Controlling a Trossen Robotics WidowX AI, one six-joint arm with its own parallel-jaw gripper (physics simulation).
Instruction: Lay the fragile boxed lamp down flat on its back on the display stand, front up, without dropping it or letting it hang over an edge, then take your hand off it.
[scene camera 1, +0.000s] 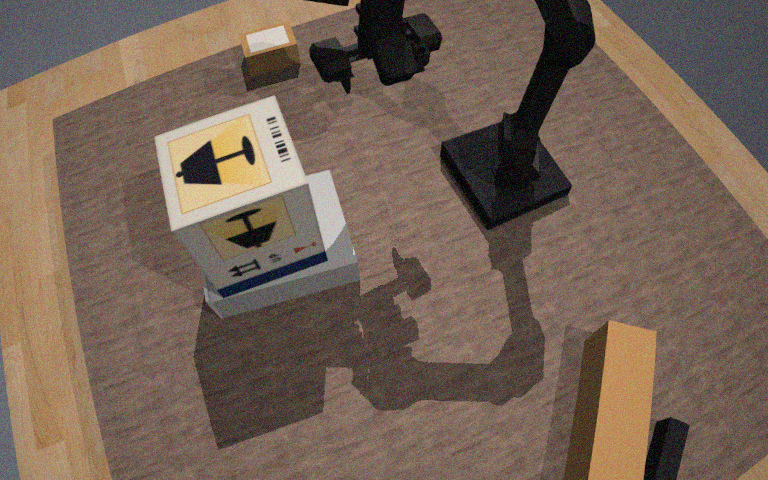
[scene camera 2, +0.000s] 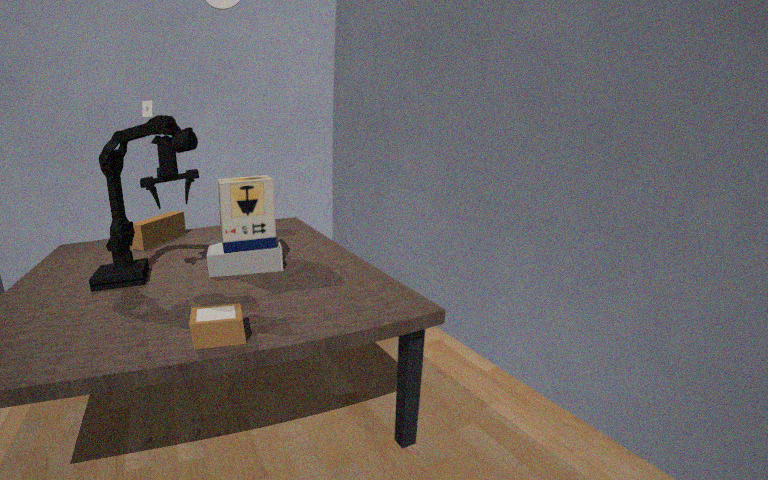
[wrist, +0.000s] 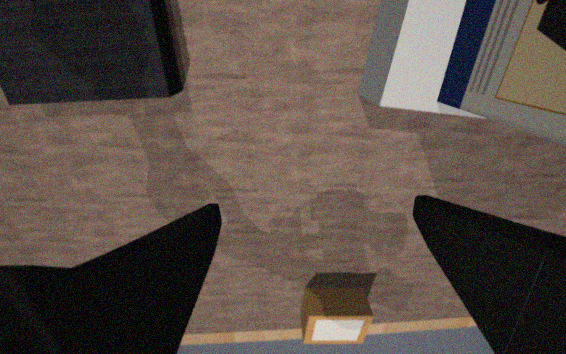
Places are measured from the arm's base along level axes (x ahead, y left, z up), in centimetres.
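Where they show: gripper, between the fingertips: (scene camera 1: 372, 83) (scene camera 2: 173, 206) (wrist: 315, 209); arm's base, origin of its link: (scene camera 1: 513, 179) (scene camera 2: 123, 265).
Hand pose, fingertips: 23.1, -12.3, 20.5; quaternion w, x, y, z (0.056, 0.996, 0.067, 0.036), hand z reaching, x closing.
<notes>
Each offset is from my fingertips to the centre of the thing, as dx, dy, dz.
The boxed lamp (scene camera 1: 243, 195) (scene camera 2: 247, 212) (wrist: 530, 65), a white carton with a dark blue band at its bottom, stands on the white display stand (scene camera 1: 334, 217) (scene camera 2: 246, 263) (wrist: 425, 55). Yellow lamp pictures show on its upward face and on the side towards each scene camera; the upward face also carries a barcode. In scene camera 2 the lamp picture is shade-down and the arrows point sideways. A bare strip of stand shows on the robot's side. My gripper (scene camera 1: 382, 78) (scene camera 2: 173, 204) (wrist: 315, 209) is open and empty, in the air beside the box, apart from it.
A small brown box {+12.6, -40.3, -21.2} (scene camera 1: 271, 63) (scene camera 2: 218, 332) (wrist: 337, 302) with a white top patch sits near the table edge. A long wooden block {-17.1, +59.0, -18.7} (scene camera 1: 623, 396) (scene camera 2: 161, 230) lies on the robot's other side. The black robot base (scene camera 1: 481, 186) (scene camera 2: 118, 276) (wrist: 80, 55) stands beside the stand, a gap between them.
</notes>
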